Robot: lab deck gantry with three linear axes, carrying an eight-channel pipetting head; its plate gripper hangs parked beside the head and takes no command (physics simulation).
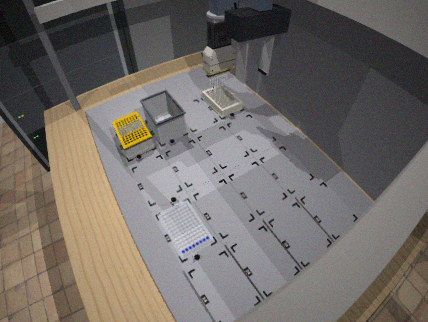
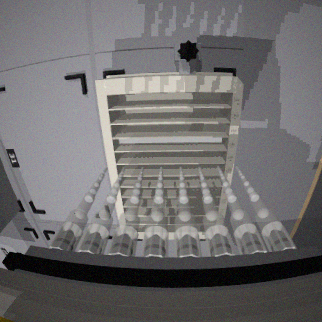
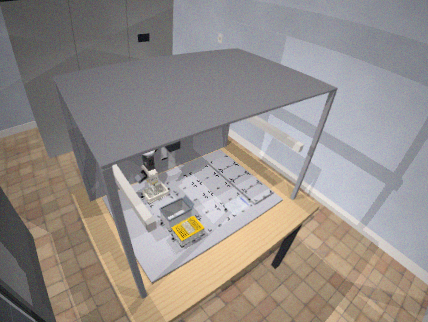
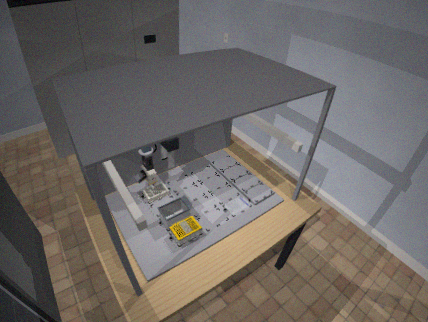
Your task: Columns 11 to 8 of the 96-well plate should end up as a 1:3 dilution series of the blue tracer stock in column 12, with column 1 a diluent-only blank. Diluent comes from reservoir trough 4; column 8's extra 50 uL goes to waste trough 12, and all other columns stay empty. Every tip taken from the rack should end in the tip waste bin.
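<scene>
The pipetting head (image 1: pixel 219 61) stands at the back over the cream reservoir (image 1: pixel 231 110) (image 2: pixel 170 85) (image 3: pixel 159 198). A row of clear tips (image 2: pixel 172 220) hangs from it above the troughs nearer the head; which trough and any liquid inside cannot be told. The plate gripper (image 1: pixel 252 75) hangs beside the head, fingers apart, empty. The 96-well plate (image 1: pixel 185 224) (image 3: pixel 236 206) lies near the front; its end column (image 1: pixel 196 245) is blue, other wells look colourless. The yellow tip rack (image 1: pixel 137 142) (image 3: pixel 188 228) holds pale tips and has empty holes. The grey waste bin (image 1: pixel 172 129) has a light patch inside.
The bin stands between the tip rack and the reservoir. Black locating pegs (image 1: pixel 173 199) (image 2: pixel 188 51) stand by the labware. A wooden border (image 1: pixel 82 200) surrounds the grey deck (image 1: pixel 260 210). Enclosure posts (image 3: pixel 312 145) (image 4: pixel 314 145) and a roof (image 3: pixel 200 95) frame the deck.
</scene>
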